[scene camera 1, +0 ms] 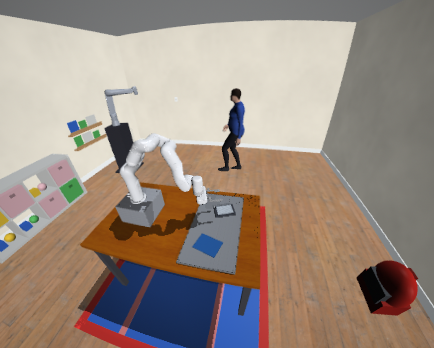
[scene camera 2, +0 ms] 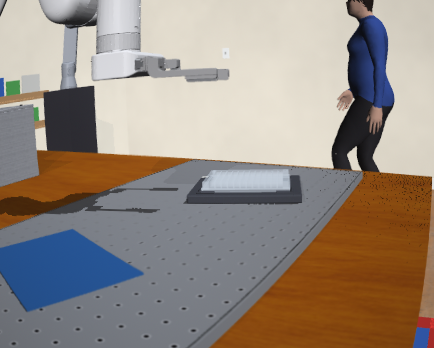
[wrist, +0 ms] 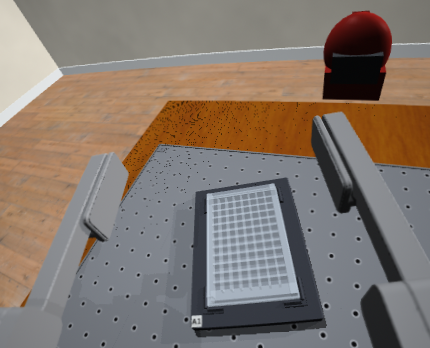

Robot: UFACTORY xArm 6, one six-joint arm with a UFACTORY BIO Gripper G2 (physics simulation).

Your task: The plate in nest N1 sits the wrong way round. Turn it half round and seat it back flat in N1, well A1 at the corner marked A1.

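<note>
The clear well plate [scene camera 1: 224,210] [scene camera 2: 247,181] [wrist: 248,242] sits in the dark nest N1 [scene camera 2: 245,199] [wrist: 255,316] and looks flat, its upper part standing above the rim. The white A1 label [wrist: 196,321] is on the nest's near left corner in the wrist view. Which plate corner carries well A1 cannot be read. My gripper [scene camera 2: 215,75] [wrist: 219,182] is open and empty, high above the board. In the wrist view its fingers stand wide apart, one on each side of the plate and clear of it.
The nest stands on the grey perforated board [scene camera 1: 210,230] [scene camera 2: 200,260] [wrist: 150,260], near its far end in the scene views. A blue square [scene camera 1: 208,245] [scene camera 2: 70,270] lies nearer on the board. The wooden table [scene camera 1: 165,250] surrounds it. A person [scene camera 1: 236,125] [scene camera 2: 370,75] is beyond the table.
</note>
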